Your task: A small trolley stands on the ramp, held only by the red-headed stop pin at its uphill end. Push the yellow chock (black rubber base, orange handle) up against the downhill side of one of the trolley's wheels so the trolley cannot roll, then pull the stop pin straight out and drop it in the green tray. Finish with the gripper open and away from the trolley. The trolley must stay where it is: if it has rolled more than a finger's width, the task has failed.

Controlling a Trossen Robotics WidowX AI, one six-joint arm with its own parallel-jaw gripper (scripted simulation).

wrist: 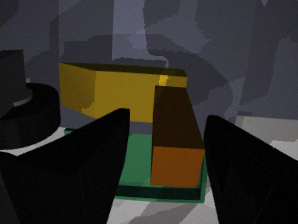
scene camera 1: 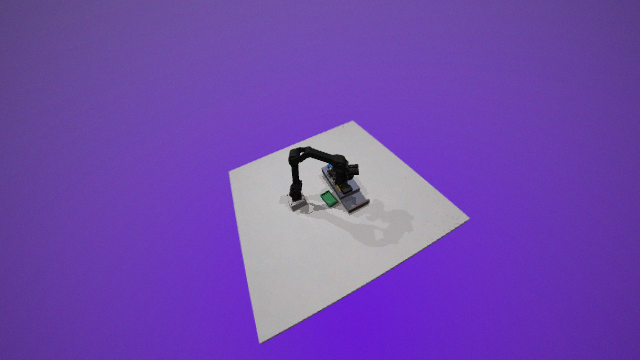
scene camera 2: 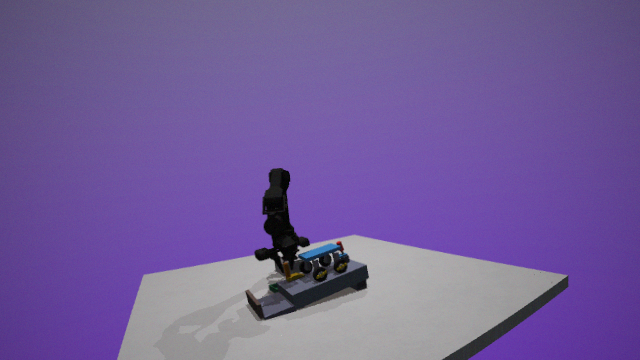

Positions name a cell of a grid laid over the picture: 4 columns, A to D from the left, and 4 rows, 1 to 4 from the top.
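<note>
My gripper (scene camera 2: B4) is visible; same gripper (wrist: C3) also visible.
</note>
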